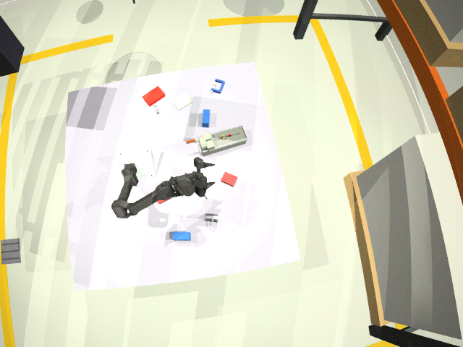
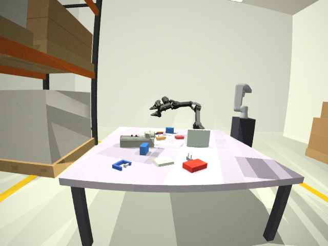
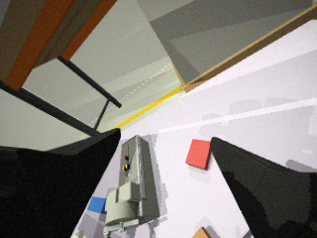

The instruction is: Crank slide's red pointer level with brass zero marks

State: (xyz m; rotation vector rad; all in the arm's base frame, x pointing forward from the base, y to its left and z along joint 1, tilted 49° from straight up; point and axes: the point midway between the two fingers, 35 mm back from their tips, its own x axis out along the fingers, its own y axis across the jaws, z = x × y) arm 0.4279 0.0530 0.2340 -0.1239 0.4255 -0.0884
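My gripper tip is now 23 cm to the right of the crank, 14 cm above it and 9 cm past it. Round my gripper tip: red pointer (26 cm to the left, 16 cm below, 11 cm ahead); orange-brown crank handle (23 cm to the left, 13 cm below, 10 cm behind); brown block (23 cm below, 11 cm behind, 5 cm to the left).
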